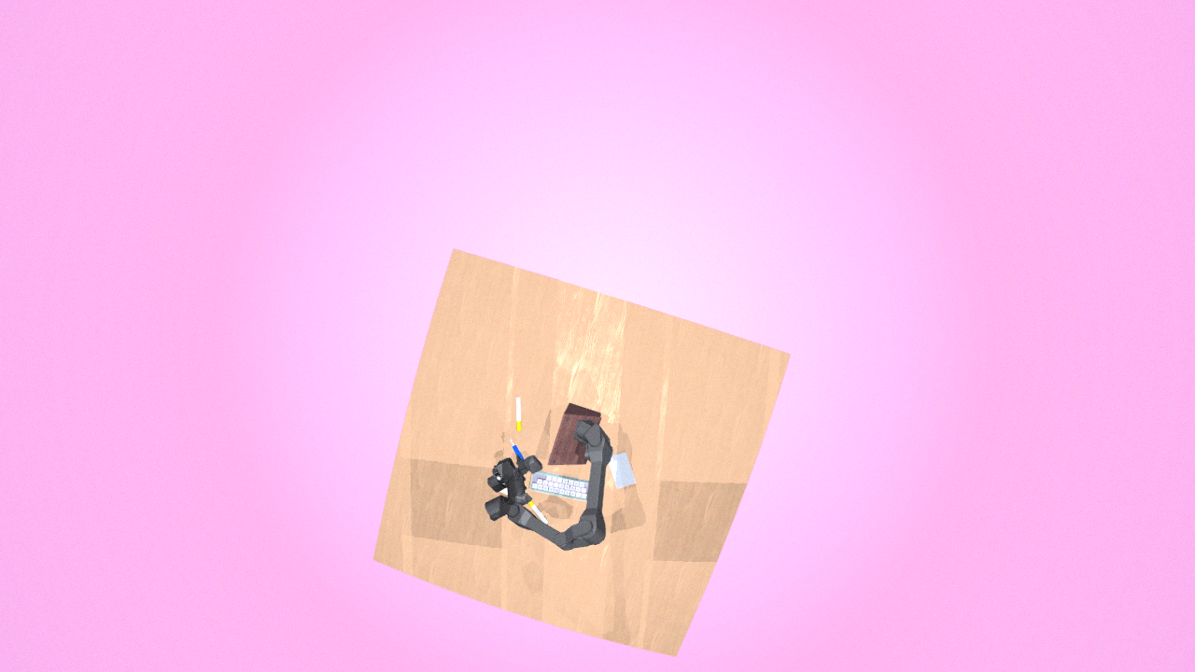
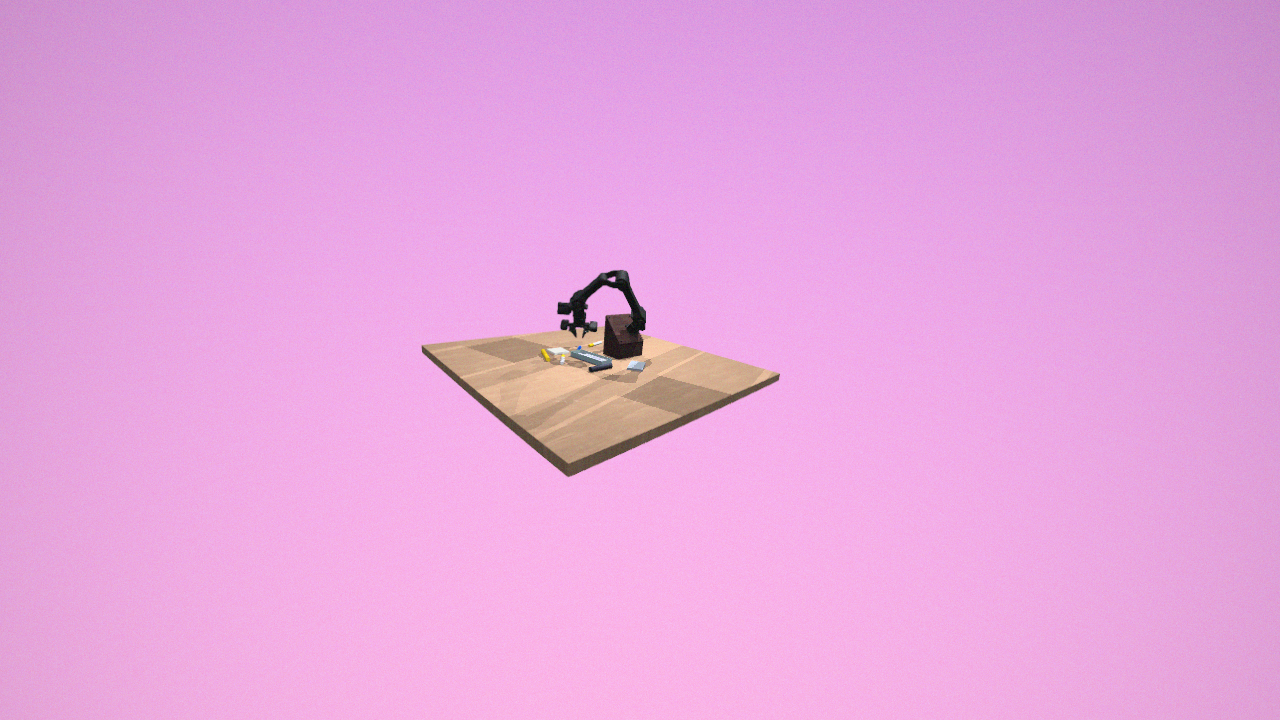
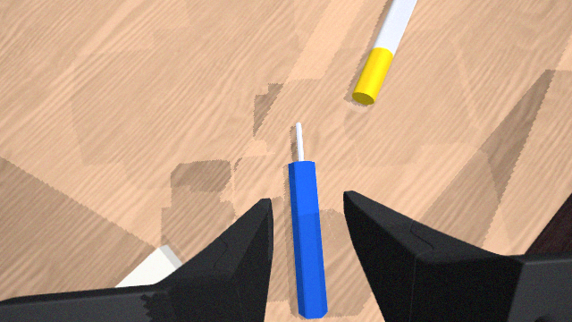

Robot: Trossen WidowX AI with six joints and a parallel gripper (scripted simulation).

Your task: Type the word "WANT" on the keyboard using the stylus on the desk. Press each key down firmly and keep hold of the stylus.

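The blue stylus lies 1 cm behind my gripper tip, 1 cm to the right of it and 6 cm below it. The rest, counted from my gripper tip: white pad: 13 cm ahead, 2 cm to the right, 6 cm below; then dark pen: 14 cm ahead, 32 cm to the left, 5 cm below; then grey card: 4 cm behind, 38 cm to the left, 6 cm below.
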